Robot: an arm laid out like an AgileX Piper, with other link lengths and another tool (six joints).
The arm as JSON. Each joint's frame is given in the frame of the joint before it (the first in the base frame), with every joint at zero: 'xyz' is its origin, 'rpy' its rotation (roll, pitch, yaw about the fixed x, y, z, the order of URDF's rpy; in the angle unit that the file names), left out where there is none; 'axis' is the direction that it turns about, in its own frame. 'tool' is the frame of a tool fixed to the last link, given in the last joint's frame.
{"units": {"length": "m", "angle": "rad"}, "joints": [
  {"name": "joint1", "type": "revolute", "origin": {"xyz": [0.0, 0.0, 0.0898]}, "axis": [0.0, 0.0, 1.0]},
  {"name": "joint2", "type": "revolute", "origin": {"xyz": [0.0, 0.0, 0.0], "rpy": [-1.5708, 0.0, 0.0]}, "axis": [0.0, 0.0, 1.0]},
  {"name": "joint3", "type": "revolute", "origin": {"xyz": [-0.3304, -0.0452, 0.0]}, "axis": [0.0, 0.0, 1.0]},
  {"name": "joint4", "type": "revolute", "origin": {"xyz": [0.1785, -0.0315, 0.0], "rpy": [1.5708, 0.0, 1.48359]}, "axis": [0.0, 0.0, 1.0]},
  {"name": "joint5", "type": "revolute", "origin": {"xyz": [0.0, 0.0, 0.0], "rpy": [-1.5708, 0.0, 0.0]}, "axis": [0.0, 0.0, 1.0]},
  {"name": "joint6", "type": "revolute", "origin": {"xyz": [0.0, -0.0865, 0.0], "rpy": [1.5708, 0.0, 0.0]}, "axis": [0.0, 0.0, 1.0]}
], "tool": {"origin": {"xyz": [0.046, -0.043, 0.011], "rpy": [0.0, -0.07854, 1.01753]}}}
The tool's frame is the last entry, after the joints.
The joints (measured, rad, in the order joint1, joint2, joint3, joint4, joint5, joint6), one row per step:
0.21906, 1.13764, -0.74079, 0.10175, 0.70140, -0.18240
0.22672, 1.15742, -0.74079, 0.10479, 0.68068, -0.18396
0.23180, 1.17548, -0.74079, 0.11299, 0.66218, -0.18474
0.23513, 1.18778, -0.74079, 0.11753, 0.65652, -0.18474
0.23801, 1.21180, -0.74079, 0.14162, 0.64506, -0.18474
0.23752, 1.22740, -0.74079, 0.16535, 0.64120, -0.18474
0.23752, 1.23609, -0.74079, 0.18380, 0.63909, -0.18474
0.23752, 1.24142, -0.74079, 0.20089, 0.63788, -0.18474
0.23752, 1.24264, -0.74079, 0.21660, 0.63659, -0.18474
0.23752, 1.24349, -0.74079, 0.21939, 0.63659, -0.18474
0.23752, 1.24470, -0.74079, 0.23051, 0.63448, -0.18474
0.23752, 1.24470, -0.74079, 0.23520, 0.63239, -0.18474
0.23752, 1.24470, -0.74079, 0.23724, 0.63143, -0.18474
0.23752, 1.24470, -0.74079, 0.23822, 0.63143, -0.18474
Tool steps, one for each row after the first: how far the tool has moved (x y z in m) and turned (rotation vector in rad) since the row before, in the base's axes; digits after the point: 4 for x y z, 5 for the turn. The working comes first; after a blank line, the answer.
Tool pose at each row, in the base's axes (x y z in m, rotation vector in rad; the steps are taken from these numbers as rounded here):
0.1044, -0.0188, 0.2618, 0.88259, 2.43865, 0.44235
0.1099, -0.0167, 0.2601, 0.87589, 2.44132, 0.44668
0.1145, -0.0144, 0.2583, 0.87777, 2.44282, 0.45497
0.1170, -0.0130, 0.2569, 0.88060, 2.45013, 0.45590
0.1212, -0.0094, 0.2535, 0.90434, 2.46144, 0.47069
0.1232, -0.0067, 0.2509, 0.93119, 2.47013, 0.48487
0.1241, -0.0047, 0.2493, 0.95091, 2.47460, 0.49762
0.1245, -0.0029, 0.2482, 0.96850, 2.47686, 0.51074
0.1242, -0.0014, 0.2476, 0.98331, 2.47539, 0.52528
0.1243, -0.0012, 0.2474, 0.98624, 2.47589, 0.52733
0.1243, -0.0001, 0.2470, 0.99667, 2.47385, 0.53795
0.1243, 0.0004, 0.2469, 1.00065, 2.47135, 0.54332
0.1244, 0.0006, 0.2469, 1.00237, 2.47020, 0.54568
0.1243, 0.0007, 0.2469, 1.00328, 2.47011, 0.54659

0.0055, 0.0021, -0.0017, 0.00156, -0.00061, 0.00599
0.0046, 0.0023, -0.0018, 0.00657, 0.00114, 0.00113
0.0025, 0.0014, -0.0014, 0.00238, 0.00743, 0.00115
0.0042, 0.0036, -0.0034, 0.01833, 0.01744, -0.00726
0.0020, 0.0027, -0.0026, 0.01832, 0.01657, -0.01009
0.0009, 0.0020, -0.0016, 0.01480, 0.01038, -0.00759
0.0004, 0.0018, -0.0011, 0.01416, 0.00769, -0.00704
-0.0003, 0.0015, -0.0006, 0.01388, 0.00331, -0.00656
0.0001, 0.0002, -0.0002, 0.00228, 0.00143, -0.00113
0.0000, 0.0011, -0.0004, 0.00990, 0.00152, -0.00493
0.0000, 0.0005, -0.0001, 0.00446, -0.00101, -0.00234
0.0001, 0.0002, 0.0000, 0.00195, -0.00049, -0.00103
-0.0001, 0.0001, 0.0000, 0.00087, 0.00022, -0.00039

